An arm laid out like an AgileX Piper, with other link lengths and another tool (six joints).
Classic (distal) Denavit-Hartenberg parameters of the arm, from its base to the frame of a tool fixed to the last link. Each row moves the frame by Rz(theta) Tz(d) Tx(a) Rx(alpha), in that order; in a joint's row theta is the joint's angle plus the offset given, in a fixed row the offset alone. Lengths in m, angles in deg.
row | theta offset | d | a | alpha
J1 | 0 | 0.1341 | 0 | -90
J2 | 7.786 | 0 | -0.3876 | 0
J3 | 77.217 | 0 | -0.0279 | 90
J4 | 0 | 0.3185 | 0 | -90
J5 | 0 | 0 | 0 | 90
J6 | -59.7 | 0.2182 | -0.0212 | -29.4
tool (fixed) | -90 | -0.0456 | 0 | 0
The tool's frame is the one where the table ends.
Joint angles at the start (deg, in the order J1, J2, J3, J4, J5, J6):
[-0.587 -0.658 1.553 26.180 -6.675 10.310]
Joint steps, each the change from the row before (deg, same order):
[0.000 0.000 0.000 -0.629 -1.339 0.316]
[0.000 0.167 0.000 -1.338 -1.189 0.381]
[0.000 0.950 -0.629 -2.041 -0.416 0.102]
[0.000 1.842 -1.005 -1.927 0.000 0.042]
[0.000 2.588 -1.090 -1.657 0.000 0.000]
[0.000 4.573 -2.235 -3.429 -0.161 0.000]
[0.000 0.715 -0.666 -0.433 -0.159 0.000]
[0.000 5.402 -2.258 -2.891 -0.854 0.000]
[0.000 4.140 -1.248 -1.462 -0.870 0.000]
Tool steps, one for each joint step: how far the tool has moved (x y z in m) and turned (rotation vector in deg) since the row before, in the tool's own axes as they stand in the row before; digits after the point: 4 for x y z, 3 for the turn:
[0.0021 -0.0030 -0.0021 0.664 0.962 -0.727]
[0.0015 -0.0030 -0.0011 0.213 0.696 -1.213]
[0.0017 -0.0054 0.0014 -0.742 -0.047 -1.800]
[0.0025 -0.0055 0.0039 -1.371 -0.601 -1.418]
[0.0033 -0.0042 0.0060 -1.797 -0.917 -0.958]
[0.0074 -0.0099 0.0108 -2.973 -1.496 -2.335]
[0.0029 -0.0040 0.0007 -0.106 0.043 -0.433]
[0.0098 -0.0084 0.0139 -2.856 -1.528 -1.803]
[0.0065 -0.0024 0.0121 -2.063 -1.302 -0.608]

